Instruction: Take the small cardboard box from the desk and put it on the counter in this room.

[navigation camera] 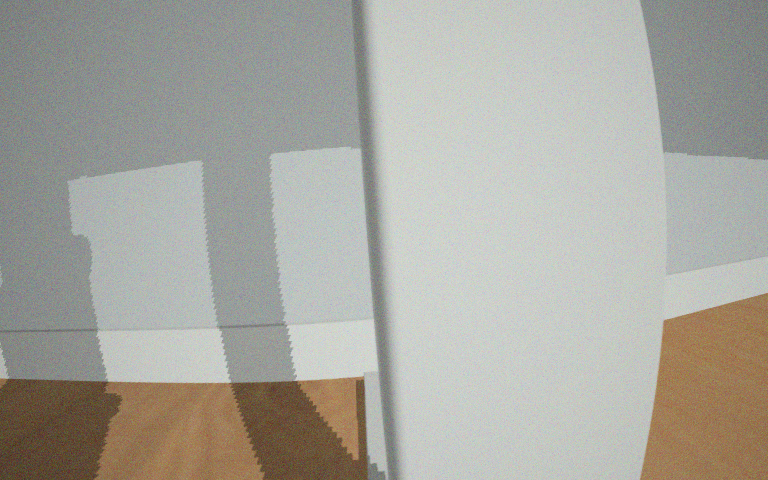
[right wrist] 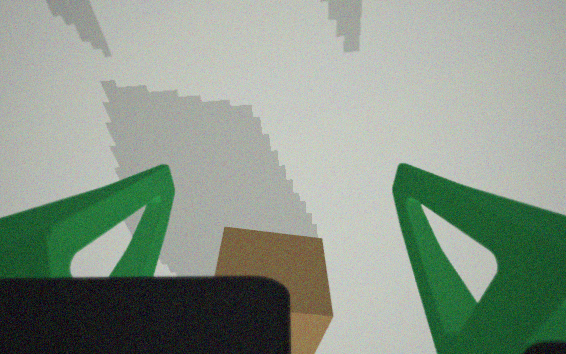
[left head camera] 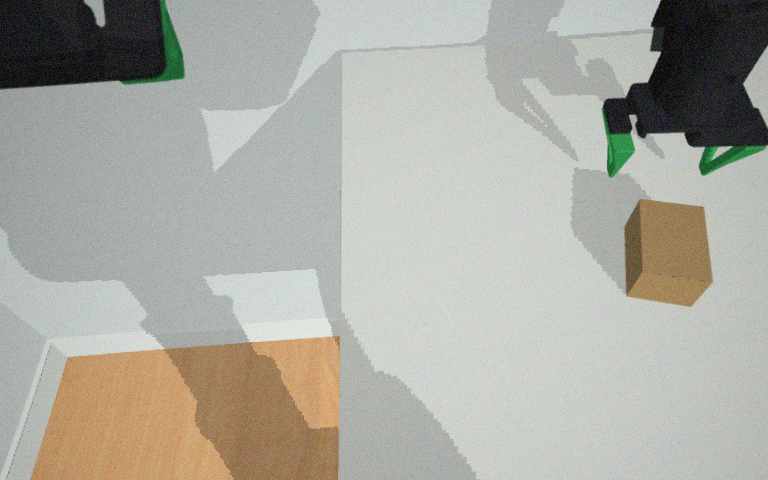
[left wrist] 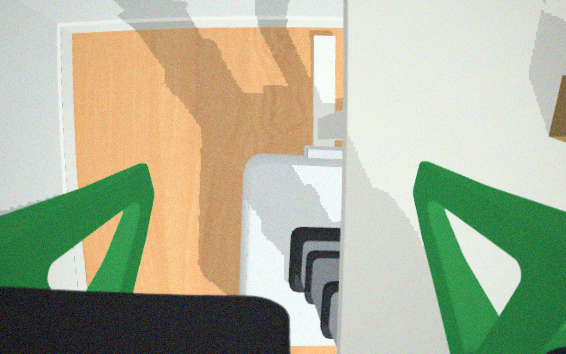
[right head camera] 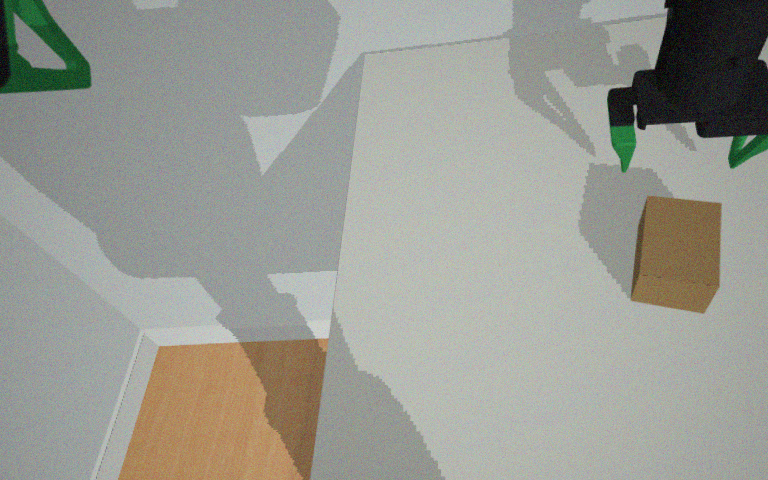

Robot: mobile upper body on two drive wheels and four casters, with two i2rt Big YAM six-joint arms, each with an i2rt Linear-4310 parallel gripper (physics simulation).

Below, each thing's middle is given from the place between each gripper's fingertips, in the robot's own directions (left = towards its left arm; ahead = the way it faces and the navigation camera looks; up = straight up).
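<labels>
The small brown cardboard box (right head camera: pixel 677 260) is 8 cm ahead of my left hand, and it's 44 cm to the right of that hand and 31 cm below it.
From my right hand, the small brown cardboard box is 20 mm to the left and 110 mm behind.
</labels>
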